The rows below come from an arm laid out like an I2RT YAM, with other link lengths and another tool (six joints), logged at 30 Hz.
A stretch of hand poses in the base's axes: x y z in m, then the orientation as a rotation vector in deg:
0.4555 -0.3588 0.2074 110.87 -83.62 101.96
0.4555 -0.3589 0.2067 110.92 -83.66 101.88
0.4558 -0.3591 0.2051 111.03 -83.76 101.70
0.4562 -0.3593 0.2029 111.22 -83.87 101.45
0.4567 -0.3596 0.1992 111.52 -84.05 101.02
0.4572 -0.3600 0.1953 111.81 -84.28 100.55
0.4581 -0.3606 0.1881 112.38 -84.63 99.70
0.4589 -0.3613 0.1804 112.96 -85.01 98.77
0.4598 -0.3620 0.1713 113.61 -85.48 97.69
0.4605 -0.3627 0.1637 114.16 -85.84 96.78
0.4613 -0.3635 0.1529 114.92 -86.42 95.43
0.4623 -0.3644 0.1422 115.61 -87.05 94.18
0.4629 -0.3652 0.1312 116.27 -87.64 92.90
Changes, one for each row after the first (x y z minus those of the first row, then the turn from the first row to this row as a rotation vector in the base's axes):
0.0000 -0.0001 -0.0007 0.05 0.05 0.00
0.0003 -0.0003 -0.0023 0.16 0.16 -0.01
0.0007 -0.0005 -0.0045 0.31 0.32 0.01
0.0012 -0.0008 -0.0082 0.55 0.60 0.03
0.0017 -0.0012 -0.0121 0.82 0.89 0.01
0.0026 -0.0018 -0.0193 1.28 1.44 0.04
0.0034 -0.0025 -0.0270 1.77 2.03 0.04
0.0043 -0.0032 -0.0361 2.36 2.70 0.02
0.0050 -0.0039 -0.0437 2.83 3.28 0.02
0.0058 -0.0047 -0.0545 3.55 4.10 -0.02
0.0068 -0.0056 -0.0652 4.29 4.83 -0.07
0.0074 -0.0064 -0.0762 4.99 5.59 -0.14

